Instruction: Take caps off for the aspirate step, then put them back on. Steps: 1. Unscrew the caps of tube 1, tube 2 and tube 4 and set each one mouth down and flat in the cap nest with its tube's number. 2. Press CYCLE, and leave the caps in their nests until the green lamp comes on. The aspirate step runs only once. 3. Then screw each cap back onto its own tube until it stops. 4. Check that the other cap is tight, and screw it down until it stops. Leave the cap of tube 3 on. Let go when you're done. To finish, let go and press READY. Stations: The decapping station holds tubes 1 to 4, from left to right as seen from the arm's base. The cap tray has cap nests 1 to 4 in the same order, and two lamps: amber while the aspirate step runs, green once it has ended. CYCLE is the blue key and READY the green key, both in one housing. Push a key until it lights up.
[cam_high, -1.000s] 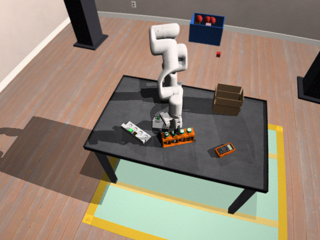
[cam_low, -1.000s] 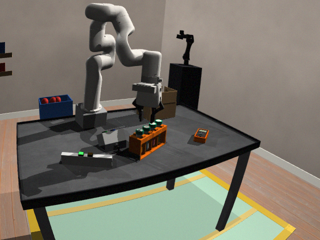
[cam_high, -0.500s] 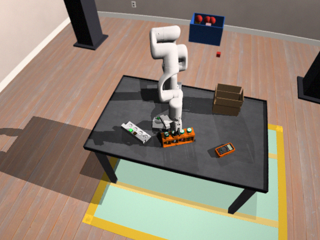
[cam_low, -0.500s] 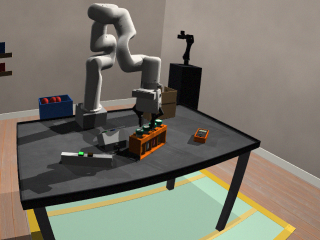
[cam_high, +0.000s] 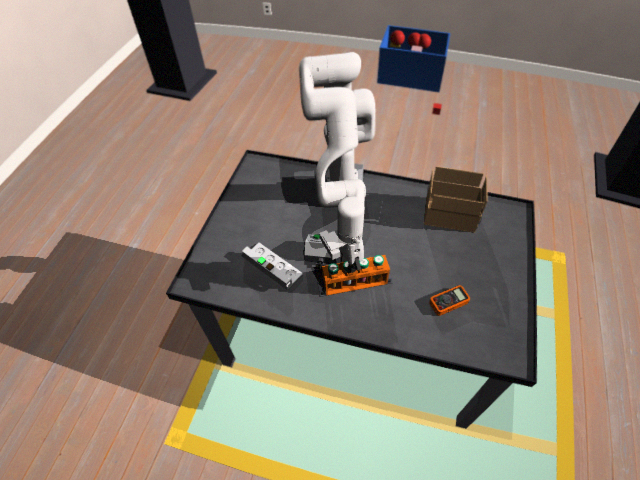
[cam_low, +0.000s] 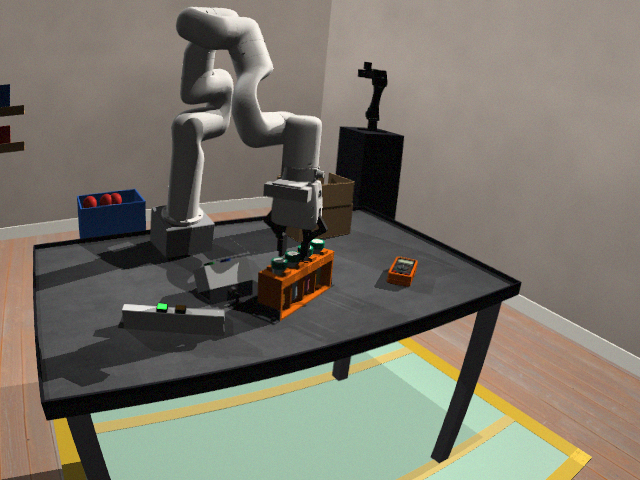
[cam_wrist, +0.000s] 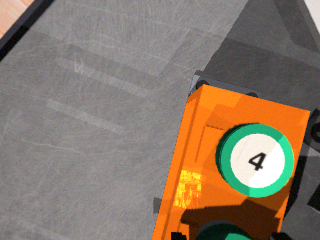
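My gripper is now 110 mm past the green key, 160 mm to the left of it and 70 mm above it. From my hand the other things lie so: blue key: 120 mm behind, 110 mm to the right, 70 mm below; then table's front edge: 210 mm ahead, 40 mm to the left, 130 mm below; then grey key housing: 100 mm behind, 130 mm to the right, 80 mm below.
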